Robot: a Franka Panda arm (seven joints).
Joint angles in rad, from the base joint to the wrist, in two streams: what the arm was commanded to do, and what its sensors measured. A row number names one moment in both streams.
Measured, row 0:
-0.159, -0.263, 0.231, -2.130, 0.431, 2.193, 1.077
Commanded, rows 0 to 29:
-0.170, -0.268, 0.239, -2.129, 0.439, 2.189, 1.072
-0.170, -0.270, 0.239, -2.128, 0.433, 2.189, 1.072
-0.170, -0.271, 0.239, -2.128, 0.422, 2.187, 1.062
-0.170, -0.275, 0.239, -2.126, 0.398, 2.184, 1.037
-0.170, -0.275, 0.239, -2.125, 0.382, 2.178, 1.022
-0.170, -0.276, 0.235, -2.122, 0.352, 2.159, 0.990
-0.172, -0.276, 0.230, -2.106, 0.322, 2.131, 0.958
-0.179, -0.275, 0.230, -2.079, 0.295, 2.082, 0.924
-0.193, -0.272, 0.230, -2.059, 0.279, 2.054, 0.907
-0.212, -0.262, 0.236, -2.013, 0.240, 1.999, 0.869
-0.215, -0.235, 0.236, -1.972, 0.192, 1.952, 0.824
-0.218, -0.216, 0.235, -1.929, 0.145, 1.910, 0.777
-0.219, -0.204, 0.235, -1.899, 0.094, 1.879, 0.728
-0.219, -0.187, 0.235, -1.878, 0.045, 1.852, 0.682
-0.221, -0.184, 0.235, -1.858, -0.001, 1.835, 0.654
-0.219, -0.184, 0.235, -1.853, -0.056, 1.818, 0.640
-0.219, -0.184, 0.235, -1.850, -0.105, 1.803, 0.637
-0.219, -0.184, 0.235, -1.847, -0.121, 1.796, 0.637
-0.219, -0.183, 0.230, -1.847, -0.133, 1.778, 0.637
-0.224, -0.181, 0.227, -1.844, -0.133, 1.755, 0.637
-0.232, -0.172, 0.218, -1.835, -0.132, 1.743, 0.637
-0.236, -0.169, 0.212, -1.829, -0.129, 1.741, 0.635
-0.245, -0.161, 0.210, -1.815, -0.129, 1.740, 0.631
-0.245, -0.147, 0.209, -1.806, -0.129, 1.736, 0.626
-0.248, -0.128, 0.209, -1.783, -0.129, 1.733, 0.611
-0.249, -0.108, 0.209, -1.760, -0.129, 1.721, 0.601
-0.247, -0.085, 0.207, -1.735, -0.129, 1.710, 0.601
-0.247, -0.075, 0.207, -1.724, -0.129, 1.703, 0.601
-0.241, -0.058, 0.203, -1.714, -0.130, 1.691, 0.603
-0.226, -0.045, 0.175, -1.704, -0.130, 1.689, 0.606
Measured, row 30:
-0.244, -0.115, 0.200, -1.784, -0.116, 1.743, 0.614
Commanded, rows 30 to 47:
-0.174, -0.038, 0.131, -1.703, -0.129, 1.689, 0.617
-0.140, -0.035, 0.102, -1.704, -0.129, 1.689, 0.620
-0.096, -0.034, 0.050, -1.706, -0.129, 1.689, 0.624
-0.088, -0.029, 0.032, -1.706, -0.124, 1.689, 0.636
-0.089, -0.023, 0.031, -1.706, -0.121, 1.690, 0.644
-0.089, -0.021, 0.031, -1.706, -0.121, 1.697, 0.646
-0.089, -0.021, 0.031, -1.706, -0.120, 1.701, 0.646
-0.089, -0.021, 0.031, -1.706, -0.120, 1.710, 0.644
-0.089, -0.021, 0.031, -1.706, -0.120, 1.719, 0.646
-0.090, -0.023, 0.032, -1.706, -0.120, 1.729, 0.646
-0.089, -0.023, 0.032, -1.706, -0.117, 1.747, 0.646
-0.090, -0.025, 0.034, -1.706, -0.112, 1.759, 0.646
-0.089, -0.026, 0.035, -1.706, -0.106, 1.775, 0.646
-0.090, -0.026, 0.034, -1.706, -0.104, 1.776, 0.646
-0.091, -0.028, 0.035, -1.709, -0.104, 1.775, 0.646
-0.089, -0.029, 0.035, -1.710, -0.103, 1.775, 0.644
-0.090, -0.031, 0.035, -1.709, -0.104, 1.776, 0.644
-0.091, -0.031, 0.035, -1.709, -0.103, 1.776, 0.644
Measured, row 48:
-0.096, -0.027, 0.038, -1.715, -0.113, 1.766, 0.628
